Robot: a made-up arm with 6 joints. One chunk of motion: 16 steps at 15 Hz.
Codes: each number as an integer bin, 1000 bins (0 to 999) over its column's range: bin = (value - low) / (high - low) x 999, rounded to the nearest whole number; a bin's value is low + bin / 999 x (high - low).
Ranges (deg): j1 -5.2..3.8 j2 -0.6..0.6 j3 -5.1..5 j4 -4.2..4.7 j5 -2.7..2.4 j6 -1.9..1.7
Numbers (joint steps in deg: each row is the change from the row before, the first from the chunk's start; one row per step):
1: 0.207 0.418 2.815 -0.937 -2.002 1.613
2: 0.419 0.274 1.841 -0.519 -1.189 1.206
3: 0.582 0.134 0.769 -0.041 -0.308 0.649
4: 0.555 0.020 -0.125 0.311 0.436 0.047
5: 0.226 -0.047 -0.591 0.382 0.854 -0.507
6: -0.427 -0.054 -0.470 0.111 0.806 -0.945
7: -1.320 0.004 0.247 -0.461 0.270 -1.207
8: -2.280 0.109 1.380 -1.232 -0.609 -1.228
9: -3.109 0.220 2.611 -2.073 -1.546 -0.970
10: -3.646 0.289 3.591 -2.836 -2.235 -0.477
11: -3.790 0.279 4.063 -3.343 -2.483 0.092
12: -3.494 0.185 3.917 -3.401 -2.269 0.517
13: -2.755 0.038 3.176 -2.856 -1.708 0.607
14: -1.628 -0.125 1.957 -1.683 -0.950 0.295
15: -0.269 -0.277 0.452 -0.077 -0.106 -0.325
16: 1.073 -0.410 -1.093 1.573 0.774 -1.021
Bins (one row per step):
1: 600 847 783 366 137 975
2: 624 728 687 413 296 862
3: 642 611 581 467 469 707
4: 639 516 492 506 614 540
5: 602 460 446 514 696 387
6: 530 455 458 484 687 265
7: 431 503 529 420 582 192
8: 324 590 641 333 410 186
9: 232 683 763 239 226 258
10: 172 740 860 153 91 395
11: 157 732 906 96 43 553
12: 189 654 892 90 84 671
13: 271 531 819 151 194 696
14: 396 395 698 283 343 609
15: 547 269 549 463 508 437
16: 696 158 396 648 680 244

